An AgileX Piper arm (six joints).
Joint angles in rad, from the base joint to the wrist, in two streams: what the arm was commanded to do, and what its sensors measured. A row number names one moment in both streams.
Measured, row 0:
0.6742 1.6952 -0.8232 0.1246 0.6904 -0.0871
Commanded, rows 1 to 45:
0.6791 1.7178 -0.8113 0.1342 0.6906 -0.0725
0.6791 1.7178 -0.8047 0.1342 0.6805 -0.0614
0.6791 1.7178 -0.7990 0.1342 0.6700 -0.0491
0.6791 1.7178 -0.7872 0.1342 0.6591 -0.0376
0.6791 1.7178 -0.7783 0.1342 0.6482 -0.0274
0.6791 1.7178 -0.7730 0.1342 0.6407 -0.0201
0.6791 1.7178 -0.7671 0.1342 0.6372 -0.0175
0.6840 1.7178 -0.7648 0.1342 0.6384 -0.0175
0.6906 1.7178 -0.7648 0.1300 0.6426 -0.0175
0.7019 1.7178 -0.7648 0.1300 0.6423 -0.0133
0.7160 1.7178 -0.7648 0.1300 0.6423 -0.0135
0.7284 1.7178 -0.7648 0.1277 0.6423 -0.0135
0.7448 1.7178 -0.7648 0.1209 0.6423 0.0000
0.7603 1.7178 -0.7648 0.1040 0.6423 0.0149
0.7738 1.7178 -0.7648 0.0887 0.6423 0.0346
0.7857 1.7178 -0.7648 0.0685 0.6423 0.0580
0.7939 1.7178 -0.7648 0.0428 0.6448 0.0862
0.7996 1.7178 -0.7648 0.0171 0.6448 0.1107
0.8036 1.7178 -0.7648 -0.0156 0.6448 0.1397
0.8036 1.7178 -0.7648 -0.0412 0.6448 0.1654
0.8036 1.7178 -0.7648 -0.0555 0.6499 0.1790
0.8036 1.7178 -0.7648 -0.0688 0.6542 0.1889
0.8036 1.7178 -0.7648 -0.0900 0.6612 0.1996
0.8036 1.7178 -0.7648 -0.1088 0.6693 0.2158
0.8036 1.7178 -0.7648 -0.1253 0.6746 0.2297
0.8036 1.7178 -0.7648 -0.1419 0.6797 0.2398
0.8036 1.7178 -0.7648 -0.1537 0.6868 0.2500
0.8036 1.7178 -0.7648 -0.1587 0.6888 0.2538
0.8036 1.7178 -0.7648 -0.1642 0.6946 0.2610
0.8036 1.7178 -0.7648 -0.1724 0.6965 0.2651
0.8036 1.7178 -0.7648 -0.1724 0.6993 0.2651
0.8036 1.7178 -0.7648 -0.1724 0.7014 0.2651
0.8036 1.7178 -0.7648 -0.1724 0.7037 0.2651
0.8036 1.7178 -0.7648 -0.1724 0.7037 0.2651
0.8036 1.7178 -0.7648 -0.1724 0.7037 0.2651
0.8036 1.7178 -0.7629 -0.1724 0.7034 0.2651
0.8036 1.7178 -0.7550 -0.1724 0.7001 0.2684
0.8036 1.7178 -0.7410 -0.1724 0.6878 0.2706
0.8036 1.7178 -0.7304 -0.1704 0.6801 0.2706
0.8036 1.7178 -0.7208 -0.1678 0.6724 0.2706
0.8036 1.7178 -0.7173 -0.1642 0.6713 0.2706
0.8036 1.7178 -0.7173 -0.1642 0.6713 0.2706
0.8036 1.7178 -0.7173 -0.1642 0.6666 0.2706
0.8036 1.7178 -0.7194 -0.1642 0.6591 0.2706
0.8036 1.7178 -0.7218 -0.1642 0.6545 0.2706
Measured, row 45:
0.8070 1.6817 -0.7559 -0.1504 0.6214 0.2635
